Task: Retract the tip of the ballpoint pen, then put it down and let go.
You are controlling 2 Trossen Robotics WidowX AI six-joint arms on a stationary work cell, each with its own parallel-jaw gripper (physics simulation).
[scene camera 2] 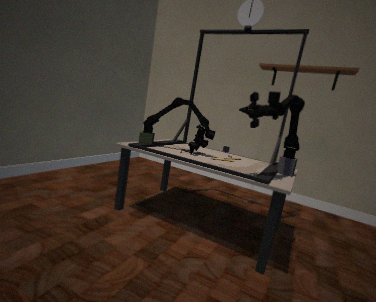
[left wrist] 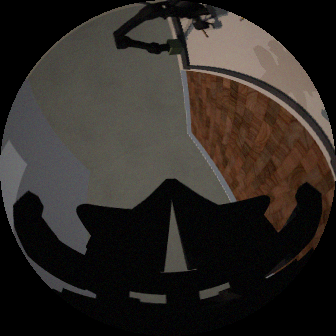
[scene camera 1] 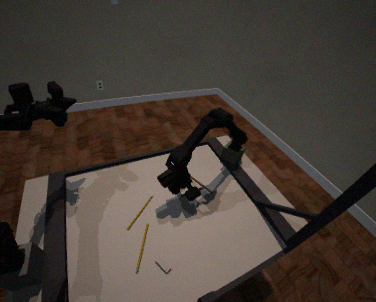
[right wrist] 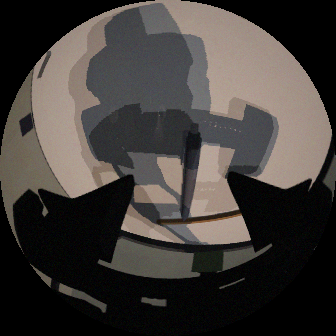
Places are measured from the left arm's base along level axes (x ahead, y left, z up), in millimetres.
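Where they show: left gripper, fingertip midpoint: (scene camera 2: 239,109) (left wrist: 170,182) (scene camera 1: 76,100); right gripper, fingertip midpoint: (scene camera 2: 193,152) (right wrist: 182,177); left arm's base, link origin: (scene camera 2: 288,157) (scene camera 1: 12,261); right arm's base, link origin: (scene camera 2: 147,132) (left wrist: 167,46) (scene camera 1: 235,147).
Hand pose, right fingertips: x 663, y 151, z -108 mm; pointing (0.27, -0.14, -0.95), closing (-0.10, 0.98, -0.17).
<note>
Things, the pixels of their top centre, and the offset from my right fingertips.
- dark ballpoint pen, top centre: (right wrist: 186,197) 22 mm ahead, 8 mm left, 4 mm up
- brown stick, top centre: (right wrist: 207,220) (scene camera 1: 199,182) 79 mm ahead, 52 mm left, 1 mm down
- small grey hex key, top centre: (scene camera 1: 163,264) 206 mm back, 266 mm right, 4 mm up
- small dark block, top centre: (scene camera 1: 208,297) (scene camera 2: 226,146) 100 mm back, 422 mm right, 49 mm up
The dark ballpoint pen (right wrist: 190,172) lies on the white table top in the right wrist view, lengthwise between the open fingers and apart from both. Its lower end is close to a brown stick (right wrist: 210,218) (scene camera 1: 202,184); whether its tip is retracted cannot be told. The pen cannot be made out in the scene views. My right gripper (right wrist: 182,177) (scene camera 1: 191,193) (scene camera 2: 193,149) is open, low over the table around the pen. My left gripper (left wrist: 170,182) (scene camera 1: 74,101) (scene camera 2: 241,110) is shut and empty, raised high and away from the pen.
Two yellow pencils (scene camera 1: 140,213) (scene camera 1: 142,248) and a small grey hex key (scene camera 1: 163,268) lie on the table in front of the right gripper. A dark frame (scene camera 1: 58,230) (scene camera 2: 196,67) borders and rises over the table. A small dark block (scene camera 2: 226,149) stands near the table's far edge.
</note>
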